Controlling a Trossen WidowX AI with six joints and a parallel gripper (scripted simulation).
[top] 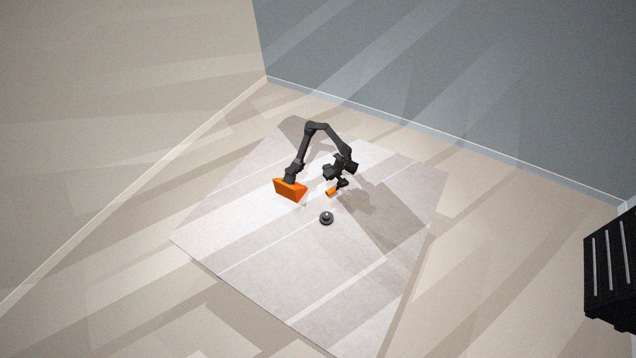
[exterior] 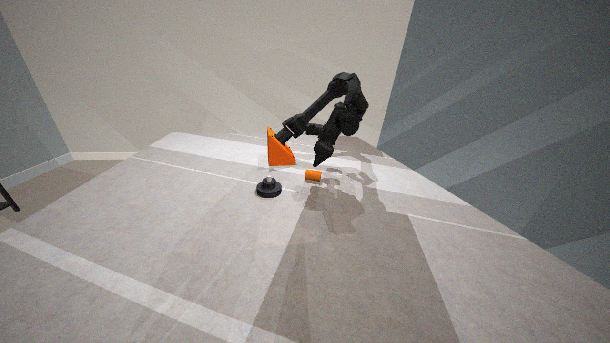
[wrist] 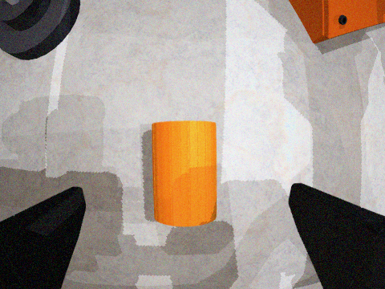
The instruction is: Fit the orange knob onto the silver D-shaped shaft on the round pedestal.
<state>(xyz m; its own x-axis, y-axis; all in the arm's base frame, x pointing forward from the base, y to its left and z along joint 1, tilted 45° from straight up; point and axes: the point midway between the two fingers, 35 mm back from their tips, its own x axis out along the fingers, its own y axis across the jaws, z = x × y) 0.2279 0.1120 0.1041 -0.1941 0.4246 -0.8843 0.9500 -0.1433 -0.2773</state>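
Right now my gripper tip is 60 mm above the orange knob and 10 mm to the right of it. Round my gripper tip: round dark pedestal 170 mm to the right, 90 mm ahead, 50 mm below.
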